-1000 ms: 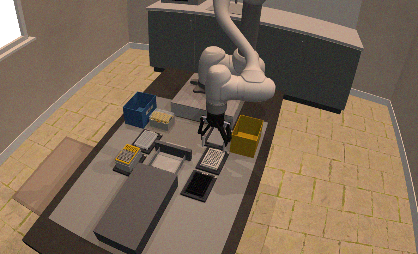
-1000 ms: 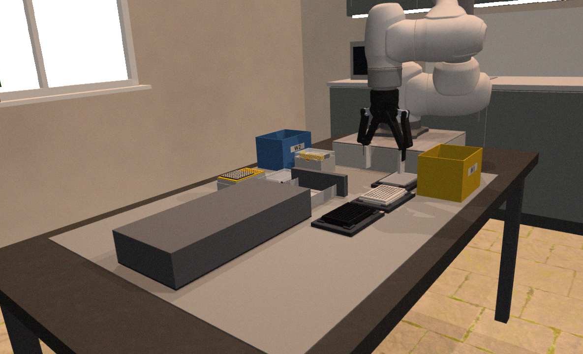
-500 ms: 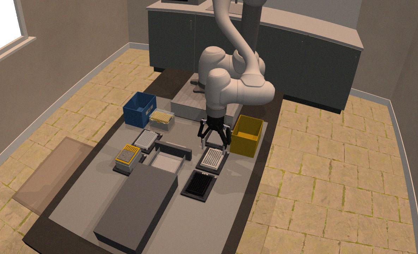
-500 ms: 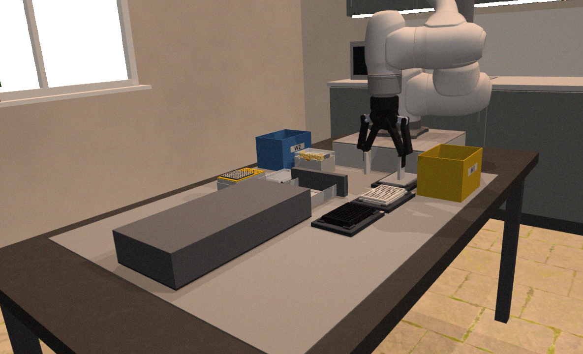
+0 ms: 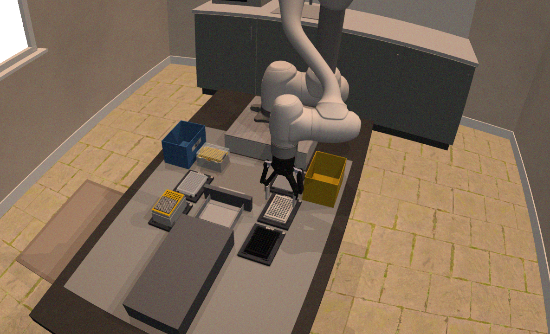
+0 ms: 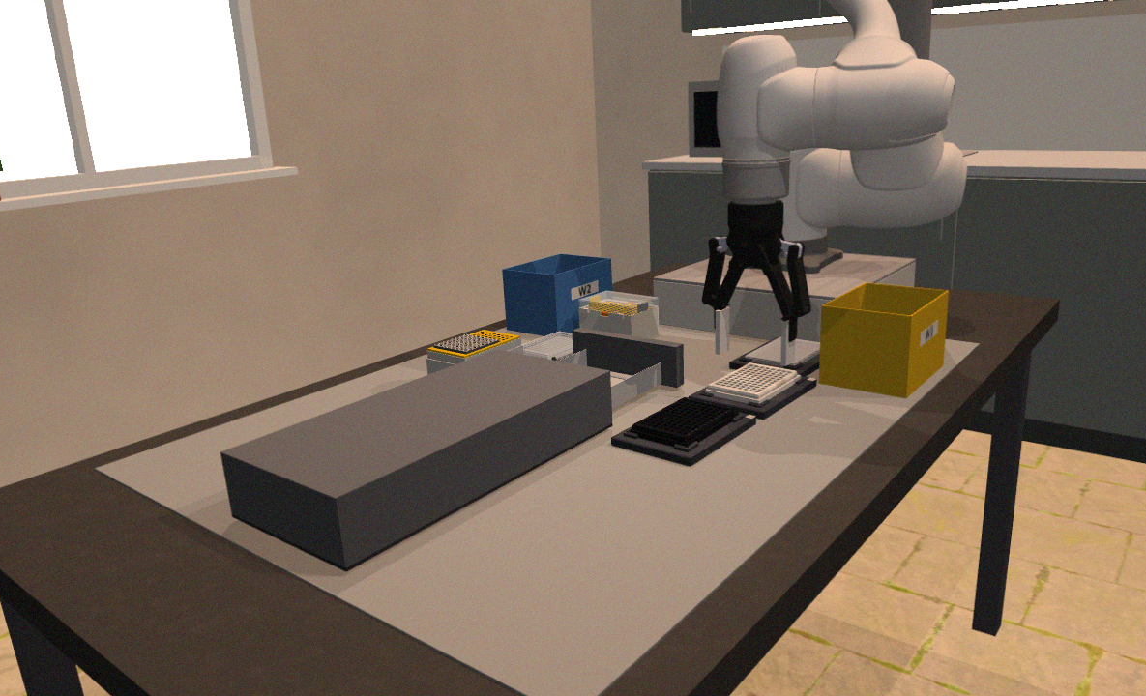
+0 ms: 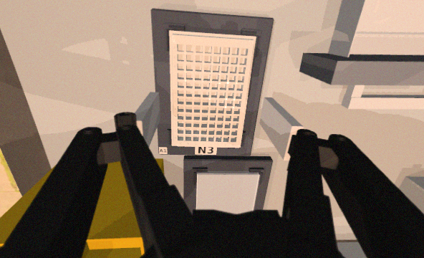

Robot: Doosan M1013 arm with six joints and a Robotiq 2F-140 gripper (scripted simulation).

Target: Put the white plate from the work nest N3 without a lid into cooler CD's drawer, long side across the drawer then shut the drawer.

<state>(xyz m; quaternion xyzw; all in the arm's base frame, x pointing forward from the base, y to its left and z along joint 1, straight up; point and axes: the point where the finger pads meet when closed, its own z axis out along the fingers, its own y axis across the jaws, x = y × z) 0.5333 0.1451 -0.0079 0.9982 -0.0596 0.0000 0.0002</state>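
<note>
Right now the white plate is 6 cm below my hand. Also, from my hand: yellow bin: 17 cm behind, 14 cm to the left, 4 cm below; then black plate: 18 cm ahead, 6 cm below, 2 cm to the right; then flat cover: 17 cm behind, 6 cm below, 1 cm to the right.
</note>
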